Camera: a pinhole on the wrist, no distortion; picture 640 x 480 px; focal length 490.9 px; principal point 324.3 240.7 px. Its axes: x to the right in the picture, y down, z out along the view. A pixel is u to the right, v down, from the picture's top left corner.
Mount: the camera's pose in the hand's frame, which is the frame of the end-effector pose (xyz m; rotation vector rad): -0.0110 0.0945 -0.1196 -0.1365 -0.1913 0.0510
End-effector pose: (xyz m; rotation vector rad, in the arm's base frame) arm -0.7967 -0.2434 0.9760 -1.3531 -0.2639 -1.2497
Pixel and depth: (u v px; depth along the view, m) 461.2 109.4 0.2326
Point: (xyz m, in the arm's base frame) -0.6777 -0.1617 0.9825
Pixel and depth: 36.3 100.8 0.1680
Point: -0.7866 -0.1627 0.8438
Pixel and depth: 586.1 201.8 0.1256
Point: -0.6948 -0.2731 0.9439
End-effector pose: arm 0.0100 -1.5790 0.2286 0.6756 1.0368 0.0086
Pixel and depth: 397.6 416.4 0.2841
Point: 0.1853 -1.4771 0.4220
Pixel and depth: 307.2 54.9 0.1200
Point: 0.0124 -1.5400 0.2921
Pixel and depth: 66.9 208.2 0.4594
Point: 0.0939 -1.7438 0.6431
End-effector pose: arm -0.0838 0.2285 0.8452 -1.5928 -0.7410 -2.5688
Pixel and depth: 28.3 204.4 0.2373
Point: 0.1091 0.1332 0.7469
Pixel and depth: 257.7 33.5 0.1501
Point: -0.0166 0.1843 0.8265
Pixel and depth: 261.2 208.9 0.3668
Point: 0.2018 0.1926 0.8648
